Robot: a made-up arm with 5 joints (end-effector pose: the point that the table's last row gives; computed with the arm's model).
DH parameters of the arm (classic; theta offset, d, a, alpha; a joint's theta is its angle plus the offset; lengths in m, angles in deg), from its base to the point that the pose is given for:
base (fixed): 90 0.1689 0 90
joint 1: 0 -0.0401 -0.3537 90
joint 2: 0 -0.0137 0.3 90
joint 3: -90 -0.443 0.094 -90
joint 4: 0 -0.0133 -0.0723 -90
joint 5: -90 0.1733 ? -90
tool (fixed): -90 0.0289 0 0
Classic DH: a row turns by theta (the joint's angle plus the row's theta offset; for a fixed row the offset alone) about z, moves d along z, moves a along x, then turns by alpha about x.
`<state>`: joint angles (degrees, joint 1 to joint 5).
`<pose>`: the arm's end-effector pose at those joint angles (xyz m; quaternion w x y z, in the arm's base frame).
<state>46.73 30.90 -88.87 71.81 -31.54</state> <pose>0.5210 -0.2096 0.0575 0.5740 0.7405 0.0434 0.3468</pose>
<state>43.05 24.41 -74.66 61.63 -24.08</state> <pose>0.5463 -0.1606 0.0900 0.6250 0.7078 0.1520 0.2919</pose>
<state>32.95 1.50 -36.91 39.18 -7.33</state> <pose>0.5136 0.0103 0.1833 0.8057 0.4933 0.2624 0.1968</pose>
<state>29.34 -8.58 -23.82 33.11 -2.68</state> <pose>0.4606 0.0848 0.2189 0.8651 0.3863 0.2459 0.2046</pose>
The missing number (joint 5, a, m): 0.0735
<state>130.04 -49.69 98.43 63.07 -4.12</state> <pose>0.1096 -0.0668 0.3037 0.9548 0.2667 0.1307 -0.0130</pose>
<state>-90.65 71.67 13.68 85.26 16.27</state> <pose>0.4082 -0.0688 0.8315 0.6292 -0.0724 -0.0410 -0.7728</pose>
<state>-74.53 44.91 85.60 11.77 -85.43</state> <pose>0.5286 -0.1760 0.7527 0.4741 0.7417 -0.3588 0.3105</pose>
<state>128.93 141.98 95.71 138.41 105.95</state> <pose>-0.1019 0.4266 -0.4803 0.1840 0.7465 -0.5340 0.3517</pose>
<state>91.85 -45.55 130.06 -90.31 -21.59</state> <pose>-0.0100 0.1978 0.5130 0.2935 -0.3725 -0.8790 -0.0492</pose>
